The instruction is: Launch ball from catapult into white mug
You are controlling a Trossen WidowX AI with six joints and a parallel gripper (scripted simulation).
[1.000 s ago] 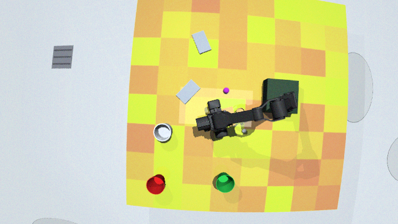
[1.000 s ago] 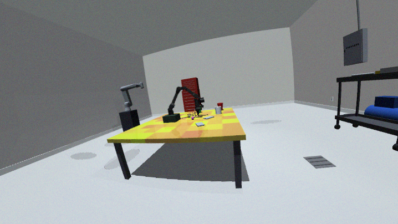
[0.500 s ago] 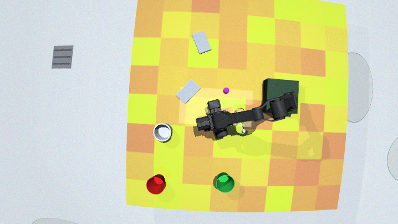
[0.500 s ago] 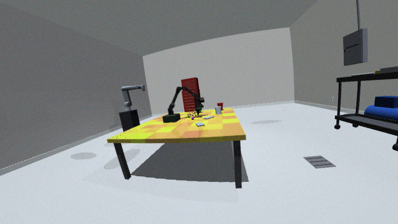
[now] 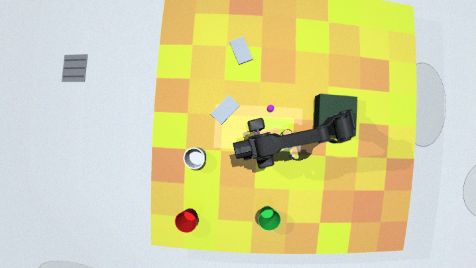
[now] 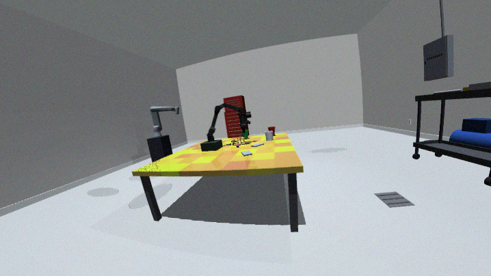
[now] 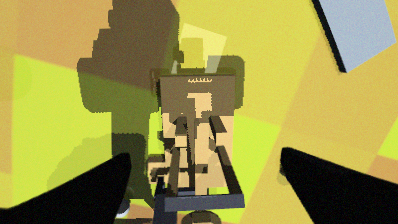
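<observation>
My gripper tip is 140 mm to the left of the purple ball, 110 mm above it and 80 mm past it. Also, from my gripper tip: white mug: 280 mm ahead, 100 mm below, 30 mm to the left; white ball: 150 mm behind, 110 mm below, 90 mm to the left; catapult: 70 mm below, 70 mm behind.
</observation>
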